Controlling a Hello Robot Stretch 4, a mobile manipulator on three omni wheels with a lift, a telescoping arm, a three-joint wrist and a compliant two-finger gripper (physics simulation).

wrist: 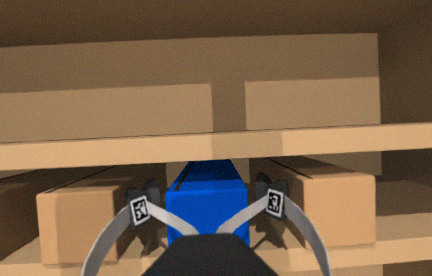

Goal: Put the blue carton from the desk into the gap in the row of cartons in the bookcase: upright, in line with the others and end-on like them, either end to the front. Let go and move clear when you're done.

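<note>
The blue carton [207, 210] stands upright and end-on on the lower shelf, in the gap between a tan carton [77, 227] on the left and another tan carton [340, 210] on the right. Space shows on both sides of it. My gripper [208, 191] is open around the blue carton's front part, with a visible gap between each finger and the carton's sides. The gripper's dark body hides the lower middle of the carton's front face. The carton's far end is hidden behind the shelf board above.
The upper shelf board [320, 141] crosses the view just above the cartons. The left finger is close to the left tan carton and the right finger is close to the right one. Part of a further carton [15, 212] shows at the far left. The lower shelf's front edge [402, 246] runs below.
</note>
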